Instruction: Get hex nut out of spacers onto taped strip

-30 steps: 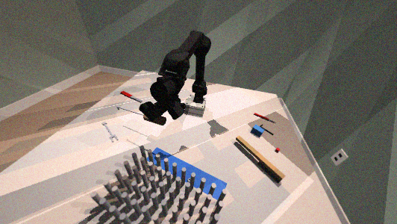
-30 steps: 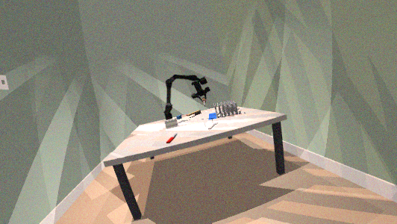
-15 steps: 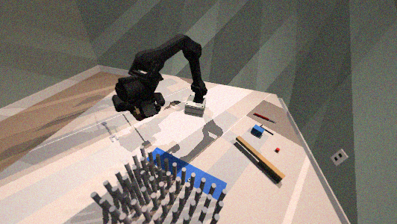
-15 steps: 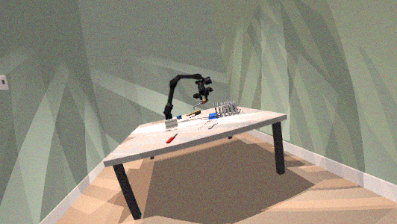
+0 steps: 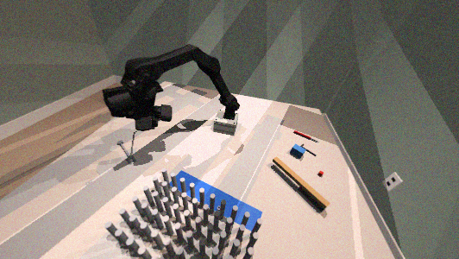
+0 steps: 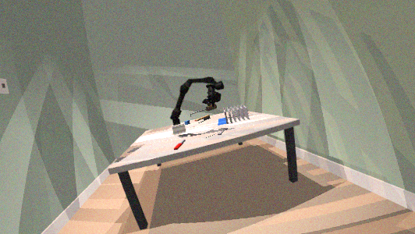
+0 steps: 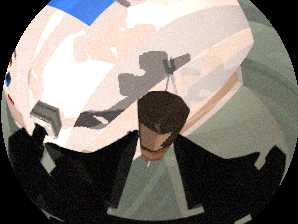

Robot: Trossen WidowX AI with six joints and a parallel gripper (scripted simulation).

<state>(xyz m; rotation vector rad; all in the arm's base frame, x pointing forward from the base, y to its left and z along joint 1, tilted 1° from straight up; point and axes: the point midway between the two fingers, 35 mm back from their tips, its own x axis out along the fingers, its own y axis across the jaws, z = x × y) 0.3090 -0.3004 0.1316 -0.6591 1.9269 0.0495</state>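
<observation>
My gripper tip is now 90 mm past the hook tool, 50 mm to the left of it and 10 mm above it. Also, from my gripper tip: blue taped strip: 330 mm to the left, 180 mm below, 160 mm ahead; grey wrench: 180 mm below, 120 mm to the right, 20 mm ahead; blue block: 700 mm to the left, 170 mm below, 170 mm behind.
</observation>
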